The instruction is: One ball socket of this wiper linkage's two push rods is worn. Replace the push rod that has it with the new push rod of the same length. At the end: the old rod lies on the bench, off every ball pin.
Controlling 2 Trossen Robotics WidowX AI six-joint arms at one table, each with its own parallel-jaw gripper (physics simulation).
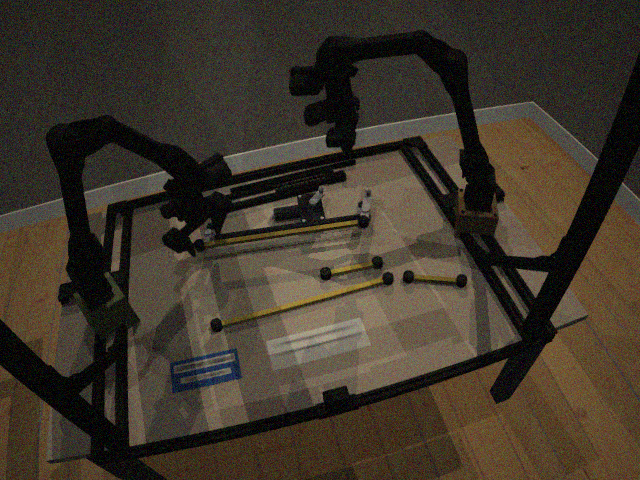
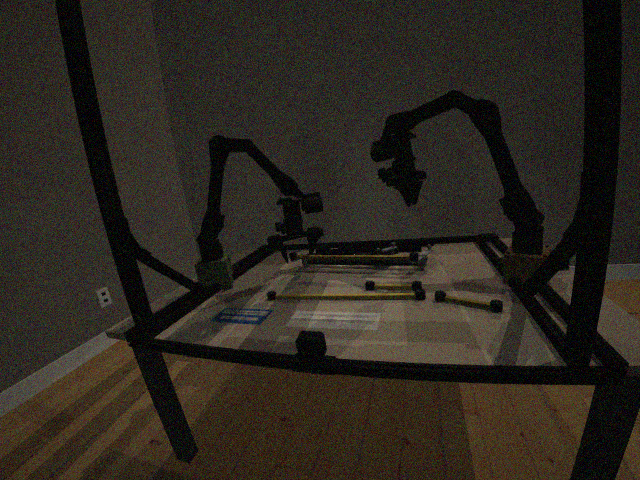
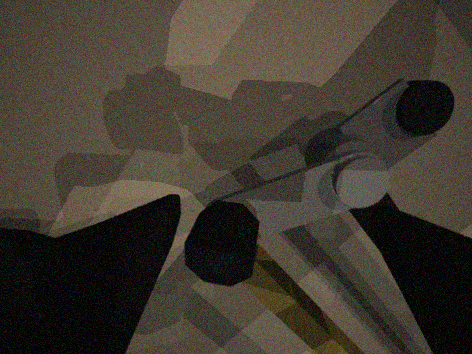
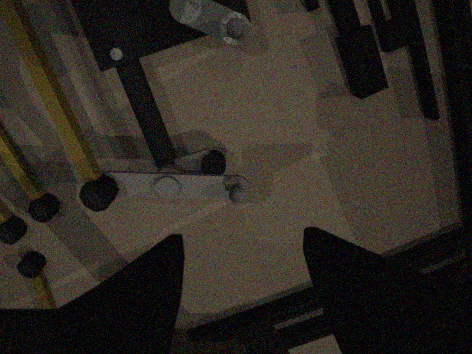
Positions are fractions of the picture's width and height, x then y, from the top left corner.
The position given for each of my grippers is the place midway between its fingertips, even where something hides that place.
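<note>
My left gripper (image 1: 0.32, 0.51), also (image 2: 0.47, 0.54) and (image 3: 0.59, 0.59). My right gripper (image 1: 0.54, 0.31), also (image 2: 0.64, 0.43) and (image 4: 0.52, 0.69). Wiper linkage (image 1: 0.49, 0.44), also (image 2: 0.66, 0.54) and (image 4: 0.25, 0.12).
</note>
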